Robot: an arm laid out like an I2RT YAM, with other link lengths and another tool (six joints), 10 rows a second.
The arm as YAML. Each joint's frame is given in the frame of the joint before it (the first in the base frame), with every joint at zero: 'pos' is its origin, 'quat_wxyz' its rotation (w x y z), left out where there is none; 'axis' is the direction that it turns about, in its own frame. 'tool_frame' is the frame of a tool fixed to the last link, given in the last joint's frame.
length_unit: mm
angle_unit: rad
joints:
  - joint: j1
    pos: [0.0, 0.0, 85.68]
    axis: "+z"
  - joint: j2
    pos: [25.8, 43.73, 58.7]
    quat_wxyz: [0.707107, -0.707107, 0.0, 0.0]
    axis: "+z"
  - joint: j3
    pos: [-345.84, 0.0, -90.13]
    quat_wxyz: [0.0, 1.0, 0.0, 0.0]
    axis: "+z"
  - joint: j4
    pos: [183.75, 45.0, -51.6]
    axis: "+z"
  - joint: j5
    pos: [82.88, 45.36, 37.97]
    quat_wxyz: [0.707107, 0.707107, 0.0, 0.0]
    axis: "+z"
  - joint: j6
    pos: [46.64, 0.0, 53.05]
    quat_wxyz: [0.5, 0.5, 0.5, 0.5]
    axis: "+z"
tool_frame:
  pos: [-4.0, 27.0, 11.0]
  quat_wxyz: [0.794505, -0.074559, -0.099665, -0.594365]
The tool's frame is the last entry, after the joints.
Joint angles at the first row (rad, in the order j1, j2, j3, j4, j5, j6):
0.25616 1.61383 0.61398 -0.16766 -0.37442 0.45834
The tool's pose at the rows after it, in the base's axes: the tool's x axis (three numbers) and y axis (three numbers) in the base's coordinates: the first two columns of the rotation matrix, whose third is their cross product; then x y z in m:
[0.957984 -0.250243 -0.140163 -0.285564 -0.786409 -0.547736 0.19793 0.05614 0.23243]
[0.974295 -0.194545 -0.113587 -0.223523 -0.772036 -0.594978 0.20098 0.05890 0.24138]
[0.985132 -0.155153 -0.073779 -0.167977 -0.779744 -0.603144 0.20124 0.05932 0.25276]
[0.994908 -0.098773 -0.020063 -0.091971 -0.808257 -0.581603 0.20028 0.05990 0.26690]
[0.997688 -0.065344 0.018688 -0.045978 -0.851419 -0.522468 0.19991 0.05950 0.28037]
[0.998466 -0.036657 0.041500 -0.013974 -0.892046 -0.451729 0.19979 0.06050 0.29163]
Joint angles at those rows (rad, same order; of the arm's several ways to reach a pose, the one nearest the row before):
0.25617 1.61115 0.63609 -0.17107 -0.41485 0.43318
0.25655 1.59590 0.66589 -0.18104 -0.46979 0.39960
0.26074 1.56614 0.70975 -0.23405 -0.47704 0.35840
0.27636 1.53182 0.77496 -0.32520 -0.45530 0.29123
0.29582 1.50815 0.85166 -0.43740 -0.39083 0.23669
0.32328 1.49748 0.92375 -0.54075 -0.31568 0.19778

